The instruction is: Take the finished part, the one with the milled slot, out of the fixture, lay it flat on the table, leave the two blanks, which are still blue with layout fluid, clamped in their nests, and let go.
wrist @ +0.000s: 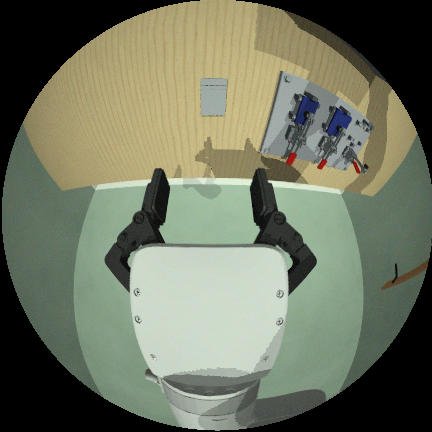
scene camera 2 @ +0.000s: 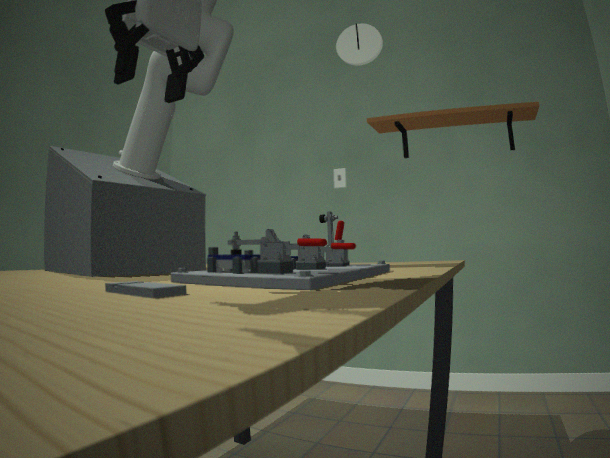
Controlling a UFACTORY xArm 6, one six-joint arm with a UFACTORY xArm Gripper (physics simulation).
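Note:
The finished part, a grey block with a thin slot line across it near one end, lies flat on the table, apart from the fixture. My gripper is open and empty, high above the table and clear of the part. The fixture plate carries three nests. Two blue blanks sit in two nests, each with a clamp arm reaching over it. The third nest, at the right in the wrist view, holds no part, and its clamp is swung up.
Red clamp handles stick out from the fixture. The grey robot pedestal stands behind the table. A wooden shelf and a clock are on the wall. The table's edge runs along the right in the scene view.

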